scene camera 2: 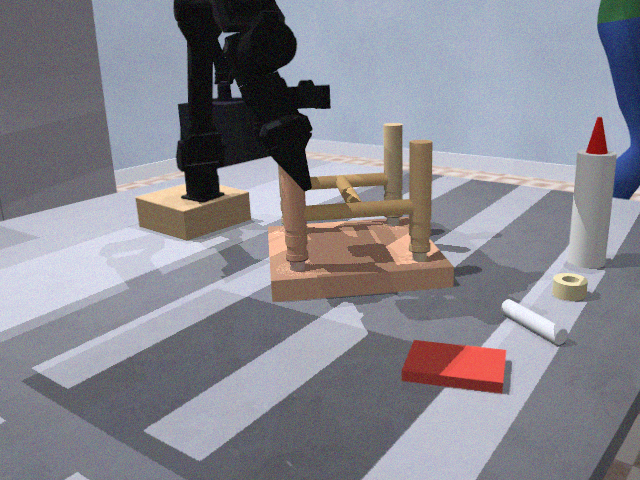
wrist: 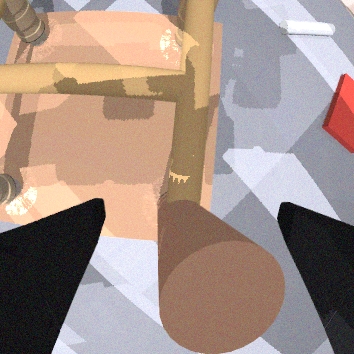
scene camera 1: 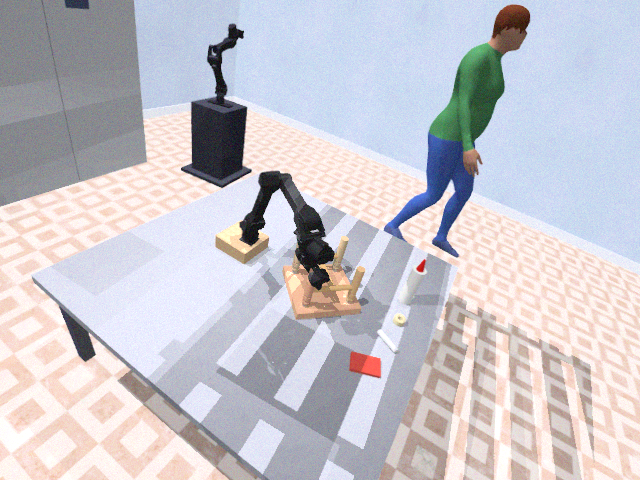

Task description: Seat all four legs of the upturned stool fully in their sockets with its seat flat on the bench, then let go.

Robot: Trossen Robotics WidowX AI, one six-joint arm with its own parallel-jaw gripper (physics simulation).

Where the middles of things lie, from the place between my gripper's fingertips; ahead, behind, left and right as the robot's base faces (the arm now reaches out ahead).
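Scene:
The stool leg [scene camera 2: 294, 201] is the nearest to my hand of the things named here, going by their middles: my hand is 1 cm past it, 4 cm above it and 1 cm to the left of it. There's a red flat block [scene camera 2: 467, 367] too, 27 cm ahead of my hand, 11 cm to the right of it and 15 cm below it. Counting from my hand again, you'd find a white cylinder [scene camera 2: 551, 331] 32 cm ahead, 3 cm to the left and 14 cm below, and a tape roll [scene camera 2: 566, 286] 33 cm ahead, 16 cm to the left and 14 cm below.

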